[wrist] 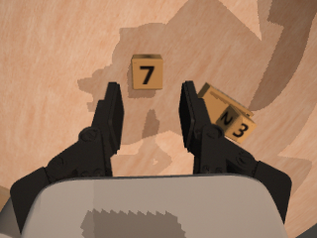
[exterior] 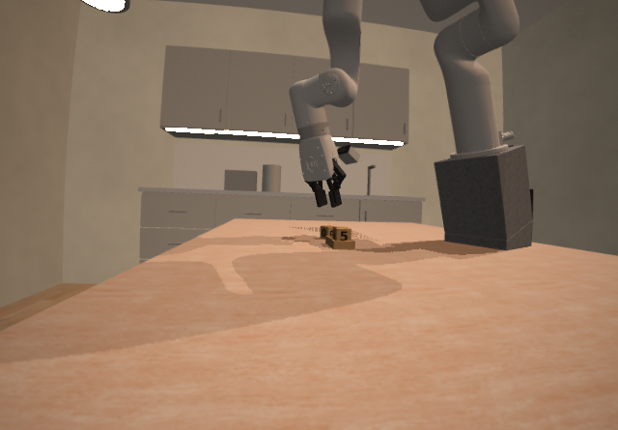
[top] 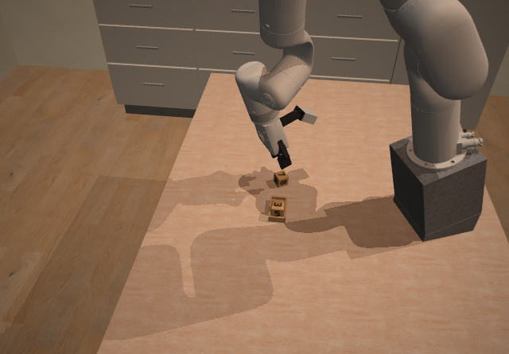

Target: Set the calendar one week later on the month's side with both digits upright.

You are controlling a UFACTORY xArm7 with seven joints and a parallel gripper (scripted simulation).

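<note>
Now: hand 10 mm past the wooden cube, 10 mm to the left of it and 90 mm above it.
</note>
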